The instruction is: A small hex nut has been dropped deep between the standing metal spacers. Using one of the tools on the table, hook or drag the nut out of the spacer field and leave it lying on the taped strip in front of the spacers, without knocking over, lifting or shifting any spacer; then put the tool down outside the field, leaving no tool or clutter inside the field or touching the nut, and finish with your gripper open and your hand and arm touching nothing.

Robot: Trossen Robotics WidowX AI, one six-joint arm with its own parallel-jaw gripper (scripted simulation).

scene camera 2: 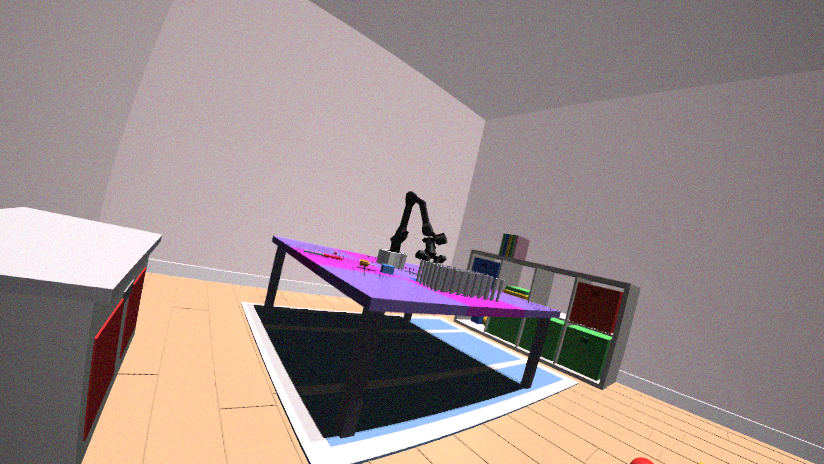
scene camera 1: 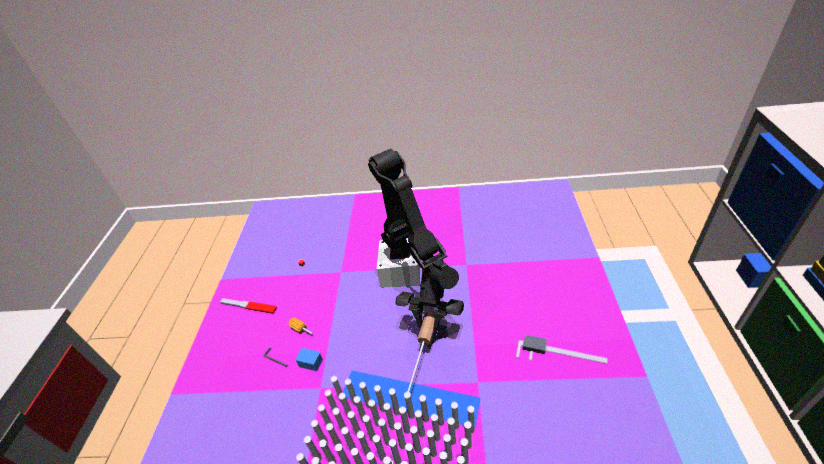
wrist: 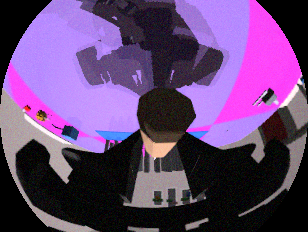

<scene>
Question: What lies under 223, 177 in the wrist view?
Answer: The gripper.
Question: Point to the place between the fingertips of the gripper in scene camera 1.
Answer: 427, 332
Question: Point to a grey caliper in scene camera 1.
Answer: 532, 343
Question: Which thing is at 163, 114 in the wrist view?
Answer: A hook tool.
</scene>
